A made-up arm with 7 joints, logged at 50 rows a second.
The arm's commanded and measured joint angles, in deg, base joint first. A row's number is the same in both.
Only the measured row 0 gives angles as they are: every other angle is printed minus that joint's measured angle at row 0.
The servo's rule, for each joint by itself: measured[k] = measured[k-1] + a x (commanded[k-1-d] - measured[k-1]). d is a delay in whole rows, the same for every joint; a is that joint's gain. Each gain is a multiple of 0.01, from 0.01 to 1. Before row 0 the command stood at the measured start. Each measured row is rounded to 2 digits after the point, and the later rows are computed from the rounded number. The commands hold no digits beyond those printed.
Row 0, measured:
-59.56, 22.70, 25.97, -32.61, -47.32, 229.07, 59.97
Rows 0 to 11, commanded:
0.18, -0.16, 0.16, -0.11, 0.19, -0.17, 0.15
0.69, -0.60, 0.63, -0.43, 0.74, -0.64, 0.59
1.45, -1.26, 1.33, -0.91, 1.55, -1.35, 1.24
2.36, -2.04, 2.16, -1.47, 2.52, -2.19, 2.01
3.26, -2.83, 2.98, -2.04, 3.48, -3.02, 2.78
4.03, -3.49, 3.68, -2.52, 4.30, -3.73, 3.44
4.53, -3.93, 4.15, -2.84, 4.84, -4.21, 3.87
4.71, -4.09, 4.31, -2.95, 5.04, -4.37, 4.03
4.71, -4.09, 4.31, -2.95, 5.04, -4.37, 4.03
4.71, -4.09, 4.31, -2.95, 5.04, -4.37, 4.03
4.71, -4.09, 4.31, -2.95, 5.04, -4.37, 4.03
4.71, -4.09, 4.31, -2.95, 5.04, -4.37, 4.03
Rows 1 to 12, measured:
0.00, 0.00, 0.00, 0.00, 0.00, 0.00, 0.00
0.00, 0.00, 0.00, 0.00, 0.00, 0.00, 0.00
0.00, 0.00, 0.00, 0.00, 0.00, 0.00, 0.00
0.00, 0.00, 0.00, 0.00, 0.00, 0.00, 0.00
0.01, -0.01, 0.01, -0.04, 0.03, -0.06, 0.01
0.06, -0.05, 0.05, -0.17, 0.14, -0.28, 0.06
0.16, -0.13, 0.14, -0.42, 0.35, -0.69, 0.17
0.31, -0.26, 0.28, -0.78, 0.68, -1.26, 0.34
0.52, -0.44, 0.47, -1.21, 1.10, -1.93, 0.56
0.77, -0.65, 0.69, -1.66, 1.58, -2.61, 0.82
1.03, -0.88, 0.93, -2.06, 2.07, -3.22, 1.09
1.29, -1.10, 1.17, -2.36, 2.52, -3.66, 1.35
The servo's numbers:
d 4
a 0.07 0.07 0.07 0.34 0.15 0.38 0.09

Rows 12 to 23, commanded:
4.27, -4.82, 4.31, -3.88, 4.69, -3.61, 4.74
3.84, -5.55, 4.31, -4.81, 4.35, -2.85, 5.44
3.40, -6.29, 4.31, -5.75, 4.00, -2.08, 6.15
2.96, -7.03, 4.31, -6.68, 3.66, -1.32, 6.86
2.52, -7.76, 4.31, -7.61, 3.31, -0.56, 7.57
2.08, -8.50, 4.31, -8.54, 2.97, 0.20, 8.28
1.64, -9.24, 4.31, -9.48, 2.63, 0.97, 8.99
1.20, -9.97, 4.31, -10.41, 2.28, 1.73, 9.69
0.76, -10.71, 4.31, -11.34, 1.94, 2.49, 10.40
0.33, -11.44, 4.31, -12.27, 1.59, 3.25, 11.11
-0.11, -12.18, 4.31, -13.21, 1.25, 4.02, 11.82
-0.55, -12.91, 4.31, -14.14, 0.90, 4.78, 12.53
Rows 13 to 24, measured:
1.53, -1.31, 1.39, -2.56, 2.90, -3.93, 1.59
1.75, -1.50, 1.59, -2.69, 3.22, -4.10, 1.81
1.96, -1.68, 1.78, -2.78, 3.49, -4.20, 2.01
2.15, -1.85, 1.96, -2.84, 3.72, -4.26, 2.19
2.30, -2.06, 2.12, -3.19, 3.87, -4.01, 2.42
2.41, -2.30, 2.27, -3.74, 3.94, -3.57, 2.69
2.48, -2.58, 2.41, -4.42, 3.95, -3.00, 3.00
2.51, -2.89, 2.54, -5.19, 3.91, -2.36, 3.35
2.51, -3.23, 2.66, -6.01, 3.82, -1.68, 3.73
2.48, -3.60, 2.78, -6.87, 3.69, -0.97, 4.14
2.42, -3.99, 2.89, -7.76, 3.53, -0.23, 4.58
2.33, -4.41, 2.99, -8.66, 3.34, 0.51, 5.04

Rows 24 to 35, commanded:
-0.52, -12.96, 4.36, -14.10, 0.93, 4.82, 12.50
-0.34, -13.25, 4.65, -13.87, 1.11, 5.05, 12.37
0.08, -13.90, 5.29, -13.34, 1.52, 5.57, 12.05
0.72, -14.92, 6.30, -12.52, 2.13, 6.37, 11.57
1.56, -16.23, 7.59, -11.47, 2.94, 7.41, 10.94
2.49, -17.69, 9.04, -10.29, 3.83, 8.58, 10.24
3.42, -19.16, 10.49, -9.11, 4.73, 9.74, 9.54
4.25, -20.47, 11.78, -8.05, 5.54, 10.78, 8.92
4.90, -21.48, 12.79, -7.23, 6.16, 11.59, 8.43
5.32, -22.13, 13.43, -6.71, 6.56, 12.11, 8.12
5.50, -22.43, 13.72, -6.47, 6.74, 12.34, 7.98
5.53, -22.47, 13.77, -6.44, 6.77, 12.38, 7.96
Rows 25 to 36, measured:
2.22, -4.85, 3.08, -9.57, 3.13, 1.26, 5.52
2.09, -5.31, 3.17, -10.49, 2.90, 2.02, 6.02
1.94, -5.79, 3.25, -11.41, 2.65, 2.78, 6.54
1.77, -6.29, 3.32, -12.34, 2.39, 3.54, 7.08
1.61, -6.76, 3.39, -12.94, 2.17, 4.03, 7.57
1.47, -7.21, 3.48, -13.26, 2.01, 4.42, 8.00
1.37, -7.68, 3.61, -13.29, 1.94, 4.86, 8.36
1.32, -8.19, 3.80, -13.03, 1.97, 5.43, 8.65
1.34, -8.75, 4.07, -12.50, 2.12, 6.18, 8.86
1.42, -9.38, 4.42, -11.75, 2.38, 7.09, 8.98
1.56, -10.06, 4.84, -10.85, 2.73, 8.10, 9.03
1.75, -10.79, 5.33, -9.90, 3.15, 9.12, 9.02

